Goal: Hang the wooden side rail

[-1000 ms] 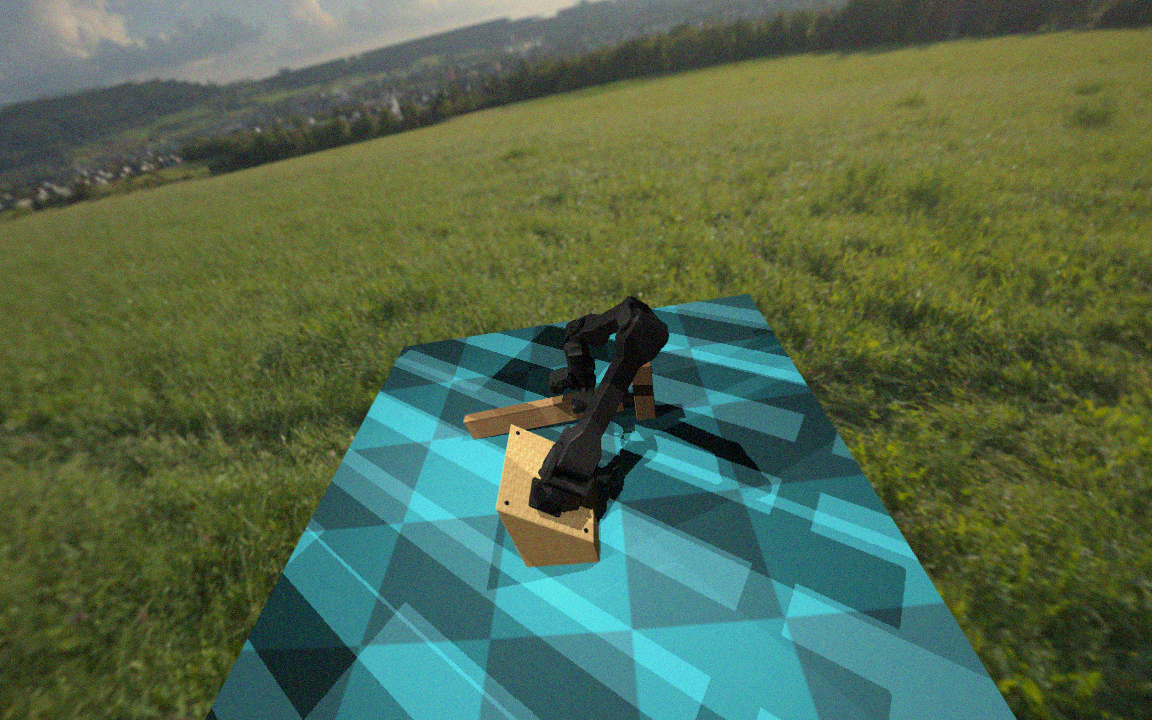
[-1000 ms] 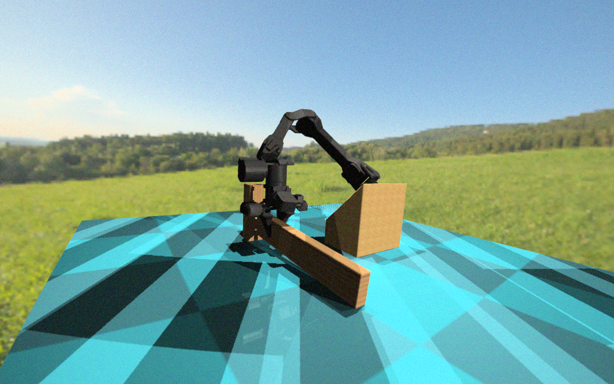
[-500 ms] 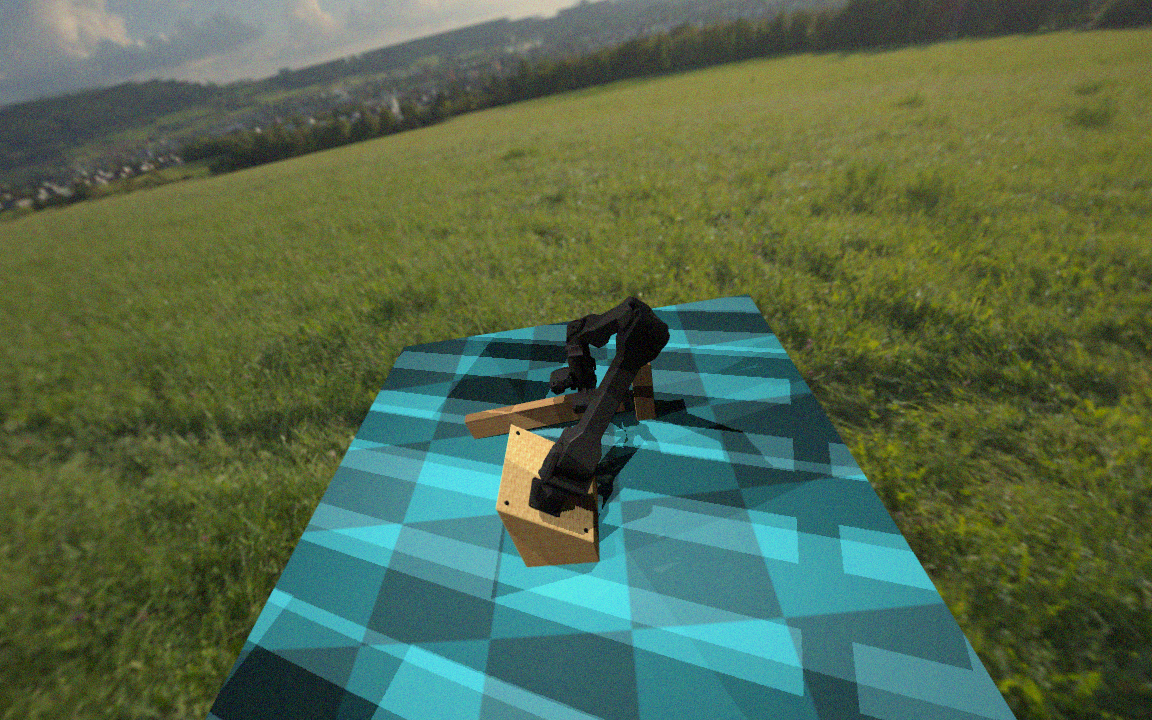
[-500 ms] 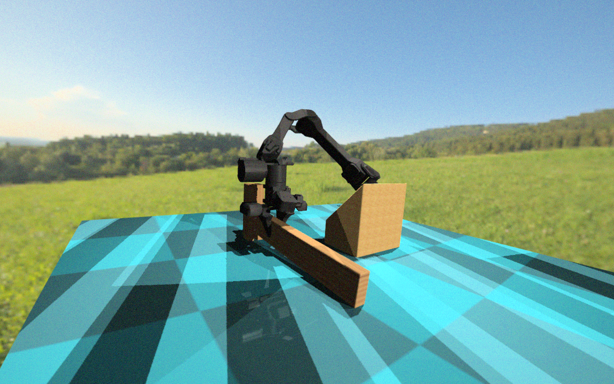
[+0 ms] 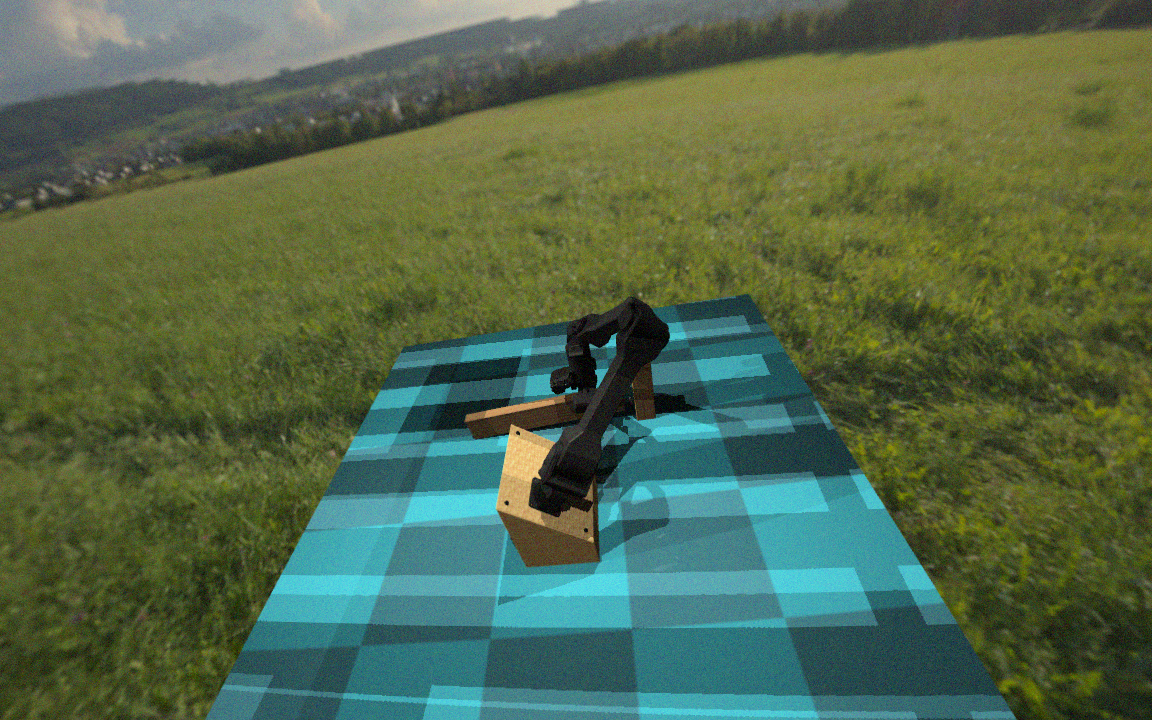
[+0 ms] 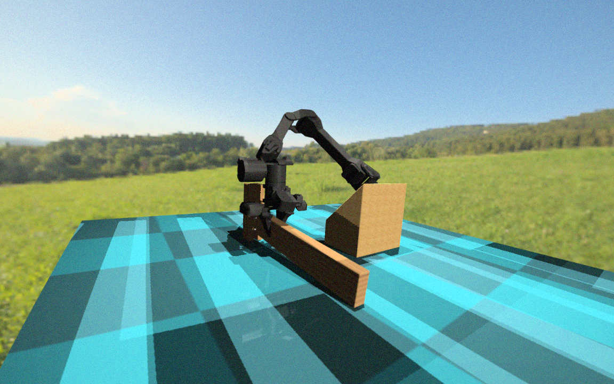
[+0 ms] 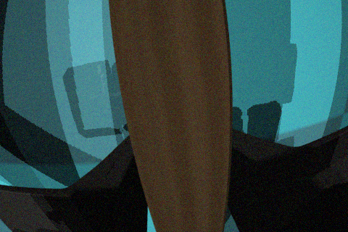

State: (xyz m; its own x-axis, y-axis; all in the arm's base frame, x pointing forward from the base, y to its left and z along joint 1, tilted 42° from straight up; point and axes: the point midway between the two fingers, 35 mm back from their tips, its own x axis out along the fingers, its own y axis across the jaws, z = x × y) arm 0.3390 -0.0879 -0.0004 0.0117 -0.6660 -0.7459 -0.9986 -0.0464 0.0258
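My gripper tip is now 10 mm short of the headboard post, 140 mm to the left of it and 40 mm below it.
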